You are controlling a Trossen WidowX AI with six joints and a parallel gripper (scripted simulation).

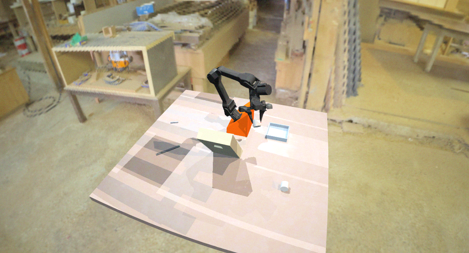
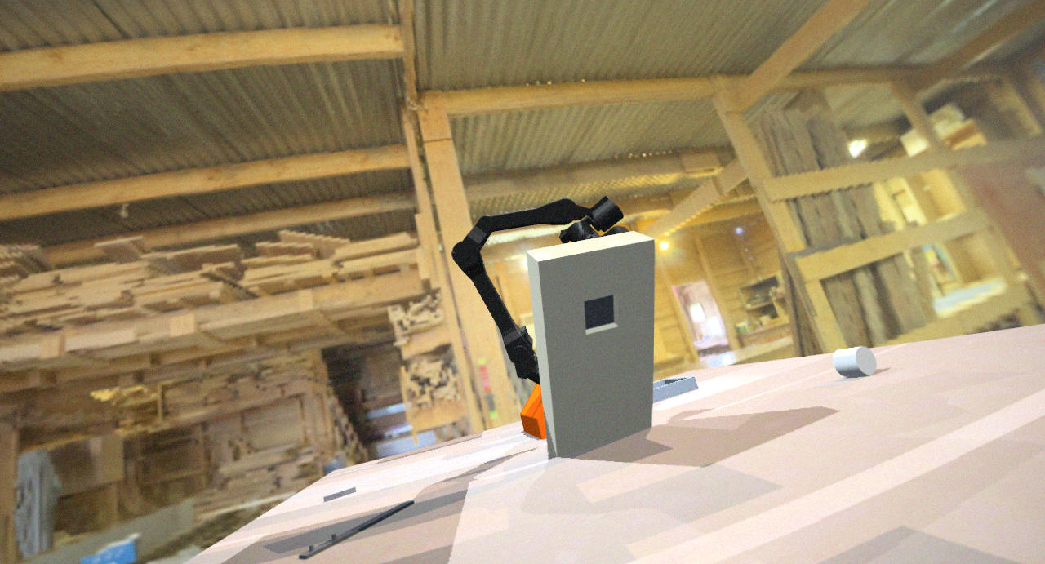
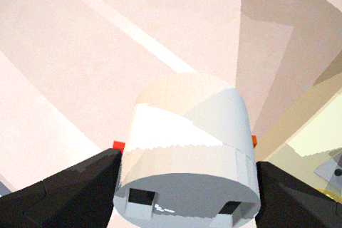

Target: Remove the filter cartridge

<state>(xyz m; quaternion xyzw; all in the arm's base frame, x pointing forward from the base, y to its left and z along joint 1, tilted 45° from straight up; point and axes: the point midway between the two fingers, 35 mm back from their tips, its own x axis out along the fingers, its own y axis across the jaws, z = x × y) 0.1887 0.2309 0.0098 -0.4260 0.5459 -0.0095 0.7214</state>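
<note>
Now: gripper tip 250 mm past the grey tray, 250 mm above it and 120 mm to the right of it. The rest, counted from my gripper tip: round filter cartridge (right at my gripper tip); cream service panel (170 mm to the right, 110 mm below, 110 mm ahead); short grey piece (660 mm to the right, 250 mm below, 160 mm behind).
</note>
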